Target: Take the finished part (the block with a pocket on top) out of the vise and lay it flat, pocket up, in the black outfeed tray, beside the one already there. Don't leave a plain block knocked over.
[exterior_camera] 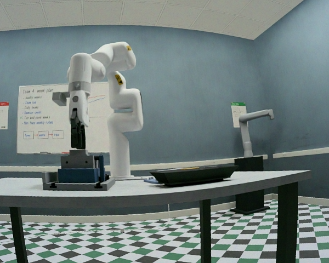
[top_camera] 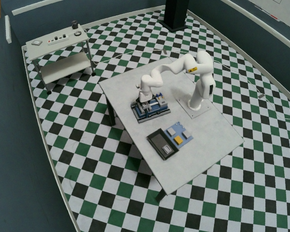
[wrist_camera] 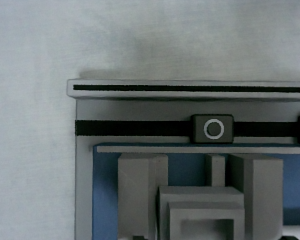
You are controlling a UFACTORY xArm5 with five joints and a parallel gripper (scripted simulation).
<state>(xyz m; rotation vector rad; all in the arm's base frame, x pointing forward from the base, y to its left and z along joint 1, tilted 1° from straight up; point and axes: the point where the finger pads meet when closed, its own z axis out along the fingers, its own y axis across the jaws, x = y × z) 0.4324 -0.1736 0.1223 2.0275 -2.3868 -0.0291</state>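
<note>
My gripper is now 4 cm above the finished part.
</note>
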